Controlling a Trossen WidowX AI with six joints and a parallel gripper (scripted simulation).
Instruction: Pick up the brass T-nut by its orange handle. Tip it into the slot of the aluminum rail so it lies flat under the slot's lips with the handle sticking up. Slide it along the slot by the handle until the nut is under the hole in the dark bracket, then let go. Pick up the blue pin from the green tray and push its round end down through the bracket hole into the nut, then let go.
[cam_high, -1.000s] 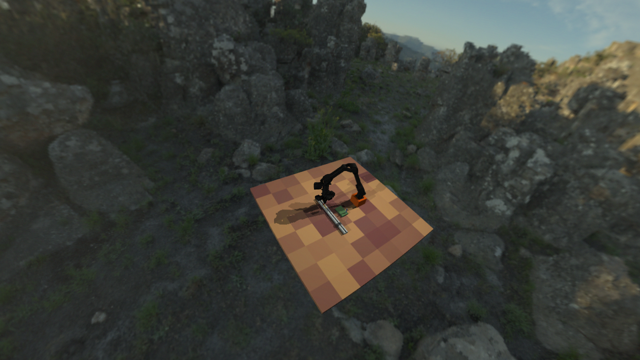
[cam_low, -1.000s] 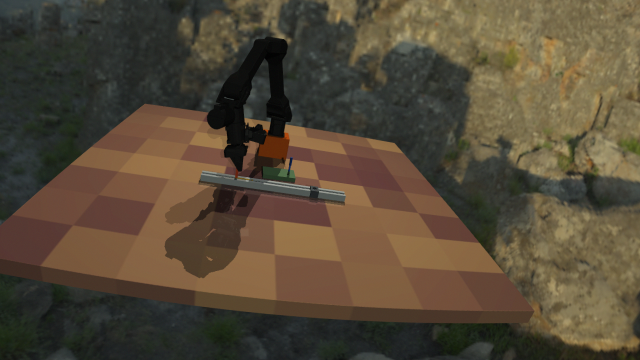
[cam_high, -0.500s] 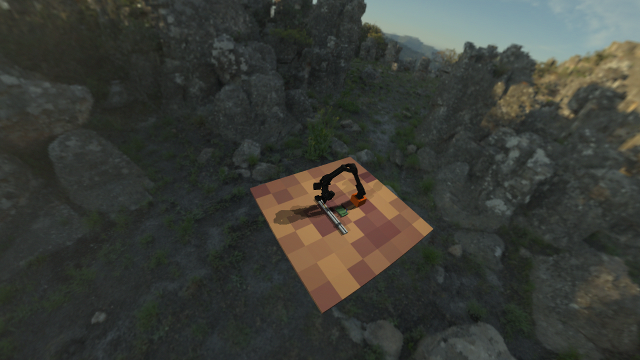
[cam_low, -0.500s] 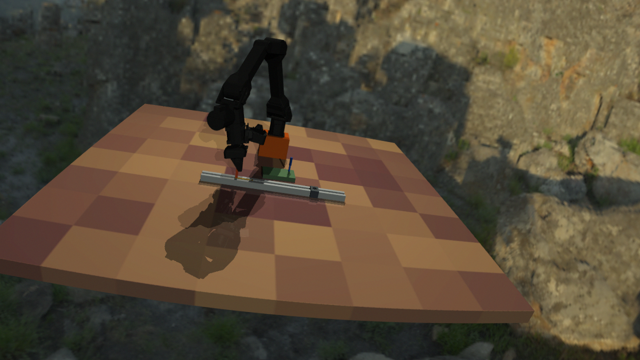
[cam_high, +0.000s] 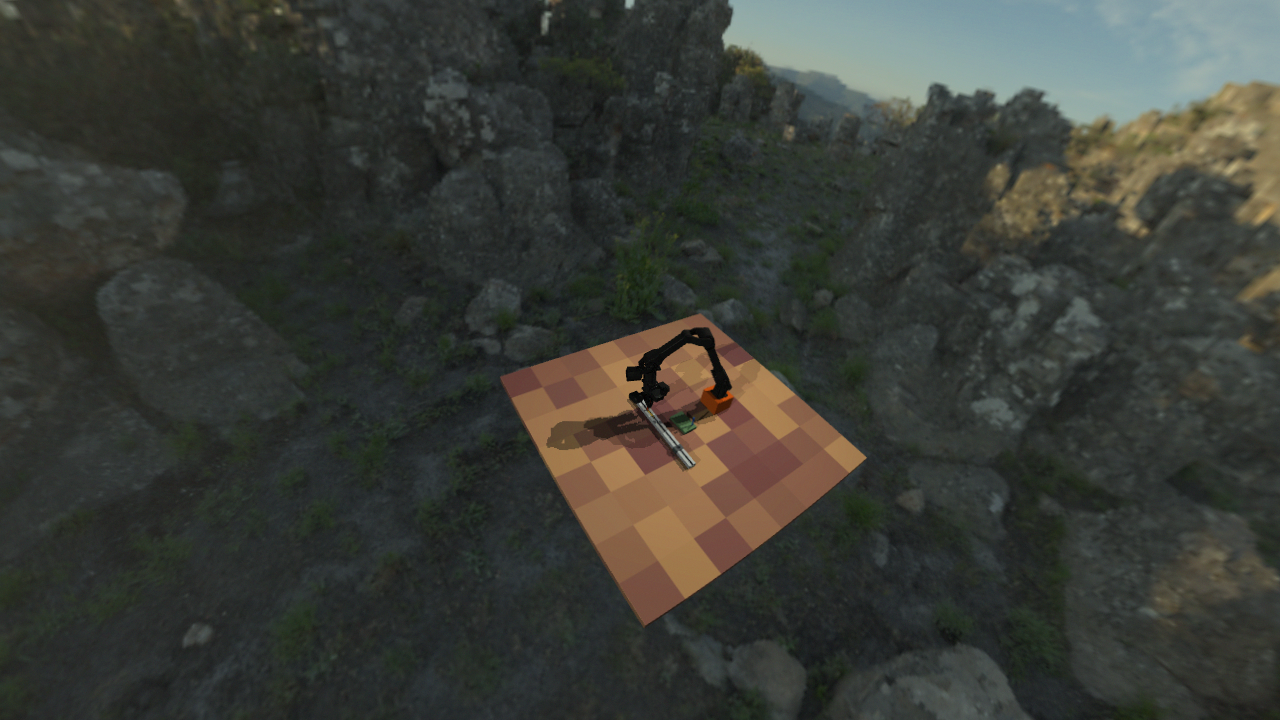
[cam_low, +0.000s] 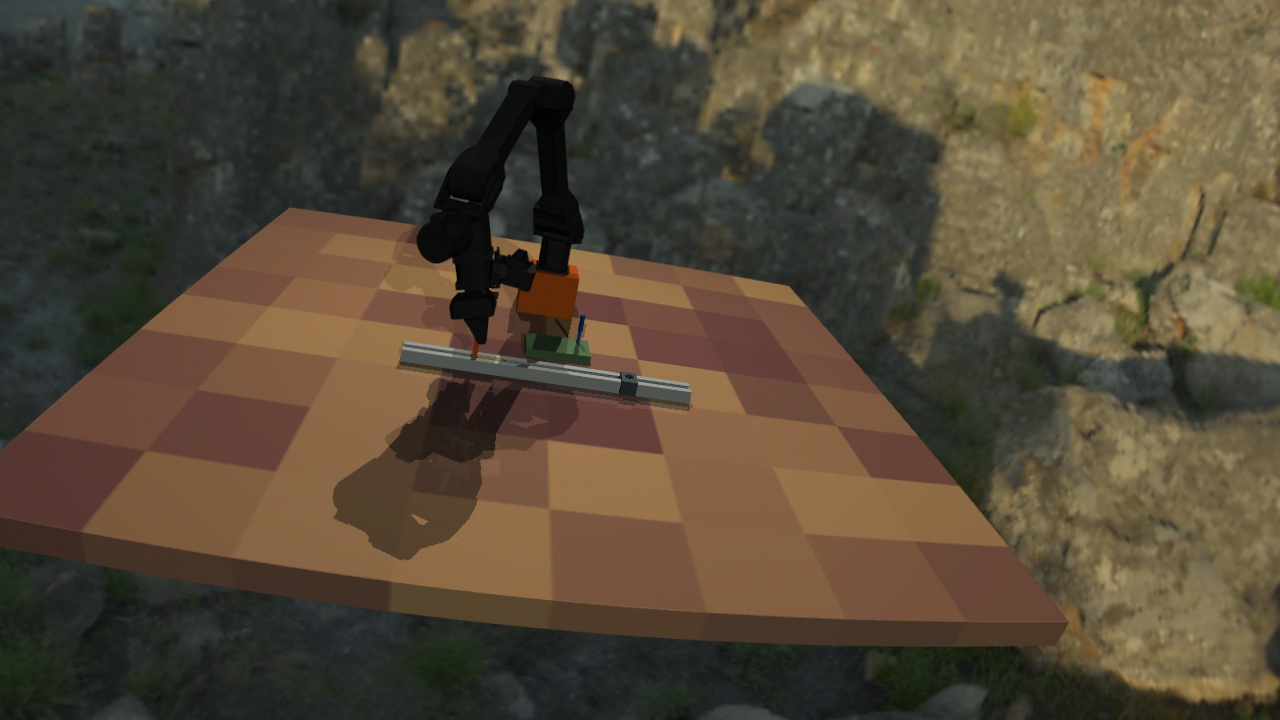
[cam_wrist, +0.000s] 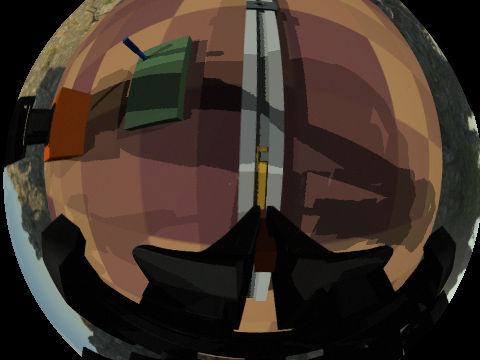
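The blue pin lies 15 cm to the left of my gripper tip, 14 cm behind it and 2 cm below it. The rest, counted from my gripper tip: green tray 14 cm to the left, 13 cm behind, 4 cm below; then brass T-nut 2 cm to the left.
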